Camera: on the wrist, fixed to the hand. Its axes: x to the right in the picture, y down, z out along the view.
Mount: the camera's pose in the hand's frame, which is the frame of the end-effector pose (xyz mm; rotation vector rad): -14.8 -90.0 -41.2 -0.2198 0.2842 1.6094
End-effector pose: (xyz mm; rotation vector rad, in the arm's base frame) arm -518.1 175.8 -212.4 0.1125 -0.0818 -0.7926
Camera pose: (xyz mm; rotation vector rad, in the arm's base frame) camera -587.2 126.6 -265.5 -0.0672 0.1812 0.8256
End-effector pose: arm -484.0 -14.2 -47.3 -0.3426 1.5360 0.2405
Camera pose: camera -490.1 -111.9 -26.7 0.8182 1.7460 1.6565
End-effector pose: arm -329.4 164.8 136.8 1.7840 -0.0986 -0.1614
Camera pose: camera -339.2 226.4 58.5 1.0501 -1.1812 1.1655
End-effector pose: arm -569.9 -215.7 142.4 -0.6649 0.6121 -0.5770
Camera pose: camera -633.7 -280.1 184.8 -0.1229 1.2427 0.9263
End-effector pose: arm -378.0 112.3 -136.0 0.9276 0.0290 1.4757
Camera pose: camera -328.7 136.1 -219.8 0.4388 -0.8273 2.9759
